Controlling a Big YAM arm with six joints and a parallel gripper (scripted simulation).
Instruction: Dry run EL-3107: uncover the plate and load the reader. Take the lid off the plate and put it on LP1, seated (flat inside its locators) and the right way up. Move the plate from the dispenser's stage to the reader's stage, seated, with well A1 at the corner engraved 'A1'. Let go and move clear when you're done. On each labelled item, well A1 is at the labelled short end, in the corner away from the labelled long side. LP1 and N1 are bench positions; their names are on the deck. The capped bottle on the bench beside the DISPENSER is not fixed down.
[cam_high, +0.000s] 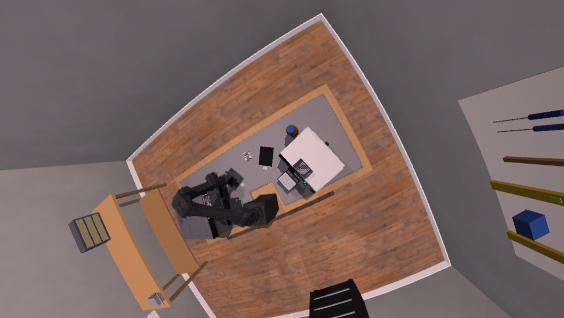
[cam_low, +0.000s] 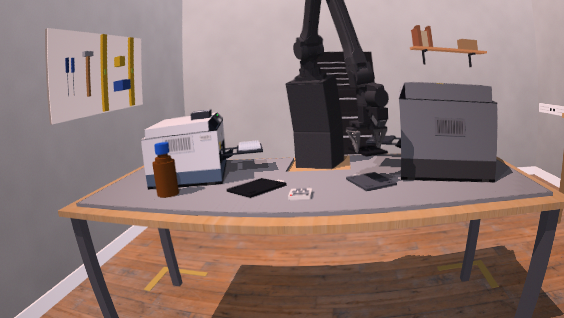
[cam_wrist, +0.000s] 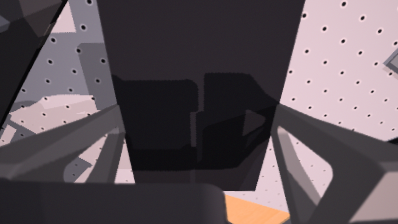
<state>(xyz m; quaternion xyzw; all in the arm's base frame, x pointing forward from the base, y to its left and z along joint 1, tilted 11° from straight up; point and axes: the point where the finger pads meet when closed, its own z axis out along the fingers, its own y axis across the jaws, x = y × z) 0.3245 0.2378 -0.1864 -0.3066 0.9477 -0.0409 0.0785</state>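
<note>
Now: the LP1 pad 10 mm to the left of my hand and 110 mm below it. Also, from my hand: lid: right at my hand; flat black pad: 80 mm ahead, 360 mm to the right, 110 mm below; LP1 label: 90 mm behind, 50 mm to the right, 110 mm below.
</note>
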